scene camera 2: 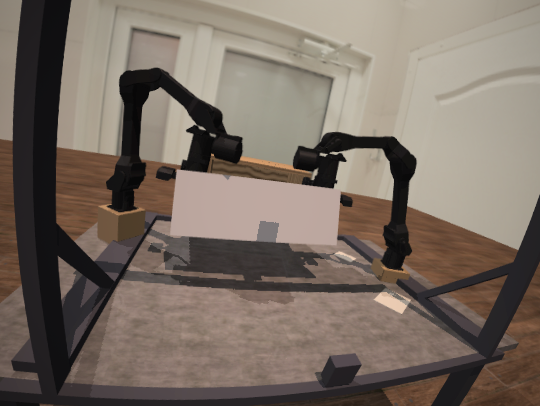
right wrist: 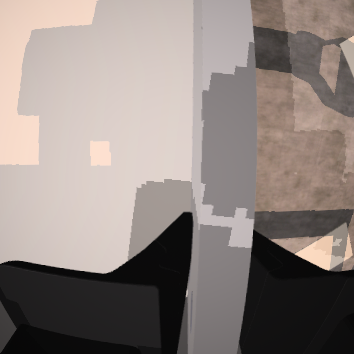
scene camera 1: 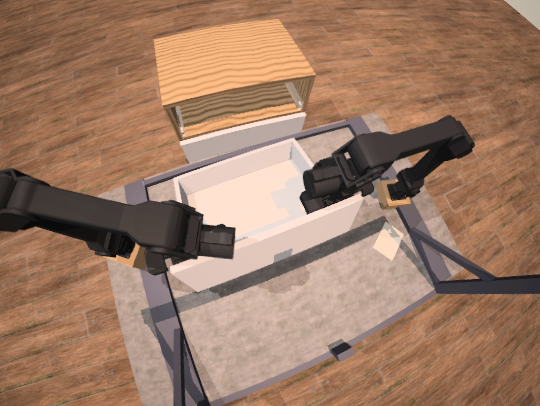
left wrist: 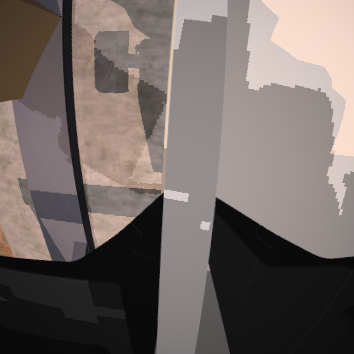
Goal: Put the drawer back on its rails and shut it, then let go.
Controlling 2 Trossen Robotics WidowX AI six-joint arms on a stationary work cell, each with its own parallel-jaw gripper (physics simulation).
A white drawer shows in scene camera 2, in the right wrist view (122,122), in scene camera 1 and in the left wrist view (252,113). The same spot on a dark metal frame: (scene camera 1: 162,306) is (scene camera 2: 111,263). One and the same spot on the white drawer: (scene camera 2: 206,205) is (scene camera 1: 218,272).
